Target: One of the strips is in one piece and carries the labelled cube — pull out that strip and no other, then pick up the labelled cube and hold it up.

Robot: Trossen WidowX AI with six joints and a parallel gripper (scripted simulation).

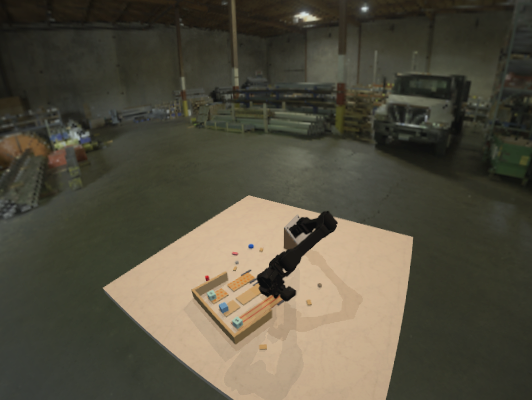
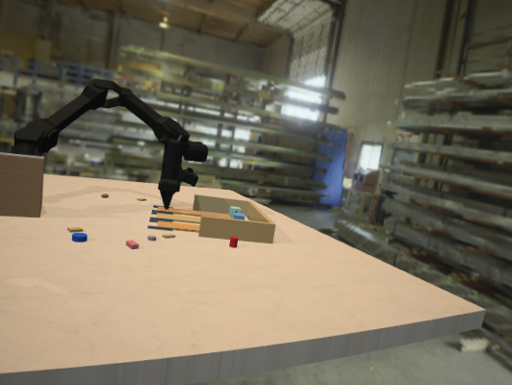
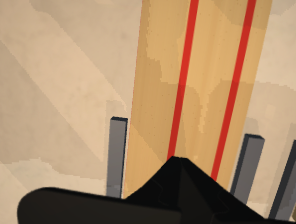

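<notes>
My gripper tip is 100 mm short of the red-lined strip and 20 mm to the left of it. Round my gripper tip: pink block (370 mm to the right, 140 mm behind); then blue disc (340 mm to the right, 250 mm behind); then red cylinder (340 mm to the right, 90 mm ahead, 10 mm above).
</notes>
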